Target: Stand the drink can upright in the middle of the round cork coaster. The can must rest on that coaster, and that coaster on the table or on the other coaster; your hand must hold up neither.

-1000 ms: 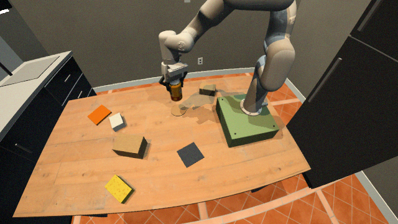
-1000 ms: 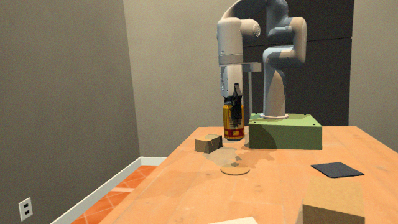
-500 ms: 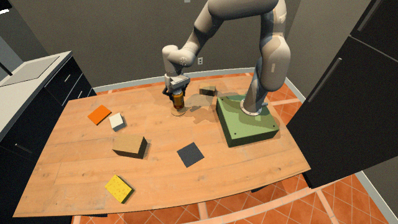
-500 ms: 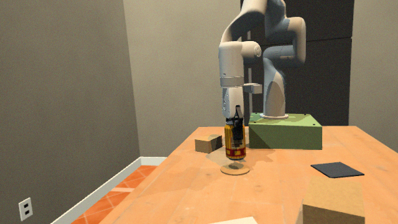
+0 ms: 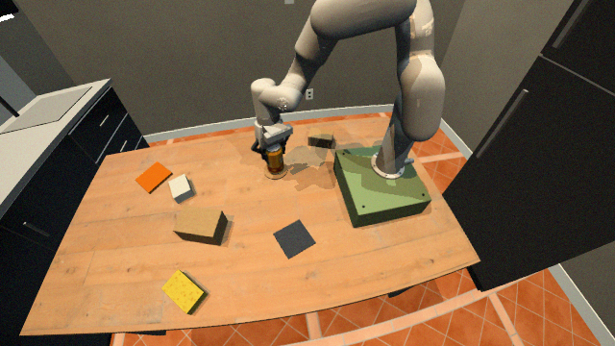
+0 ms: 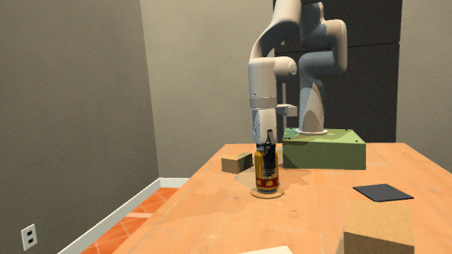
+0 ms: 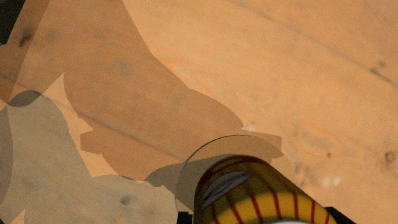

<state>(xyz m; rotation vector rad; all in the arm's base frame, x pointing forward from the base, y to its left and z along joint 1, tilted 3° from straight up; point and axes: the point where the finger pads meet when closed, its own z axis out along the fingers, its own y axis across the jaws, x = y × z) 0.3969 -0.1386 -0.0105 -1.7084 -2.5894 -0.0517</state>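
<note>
Now: hand 10 cm above the round cork coaster. Also, from my hand: drink can 3 cm below; dark square coaster 30 cm to the left, 10 cm below, 3 cm behind; small brown block 21 cm behind, 13 cm to the right, 7 cm below.
</note>
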